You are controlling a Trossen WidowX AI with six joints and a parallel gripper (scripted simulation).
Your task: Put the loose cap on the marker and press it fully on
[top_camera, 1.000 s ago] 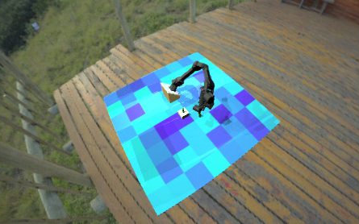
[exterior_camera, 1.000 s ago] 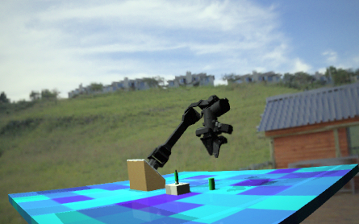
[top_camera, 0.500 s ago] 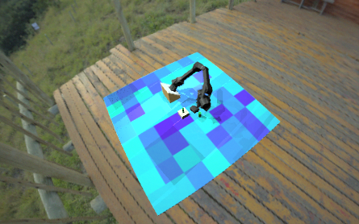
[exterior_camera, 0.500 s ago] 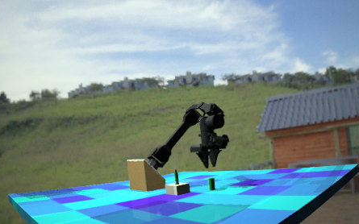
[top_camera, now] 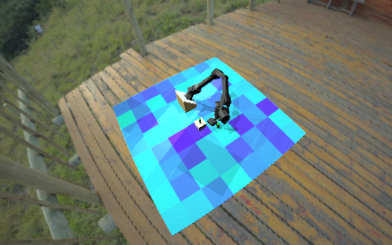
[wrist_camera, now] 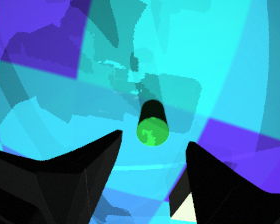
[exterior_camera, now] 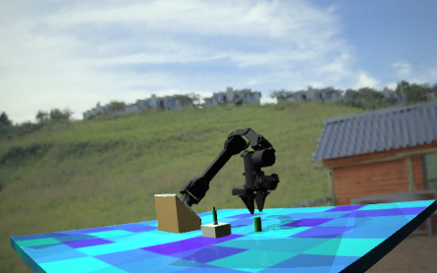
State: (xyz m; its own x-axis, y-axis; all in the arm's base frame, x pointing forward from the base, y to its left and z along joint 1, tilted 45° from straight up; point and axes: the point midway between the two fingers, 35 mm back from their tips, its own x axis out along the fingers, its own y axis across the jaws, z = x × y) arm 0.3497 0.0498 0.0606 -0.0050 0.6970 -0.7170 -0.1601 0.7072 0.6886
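Right now the green cap is 4 cm below my gripper tip. Also, from my gripper tip: pale holder block 11 cm to the right, 10 cm behind, 5 cm below.
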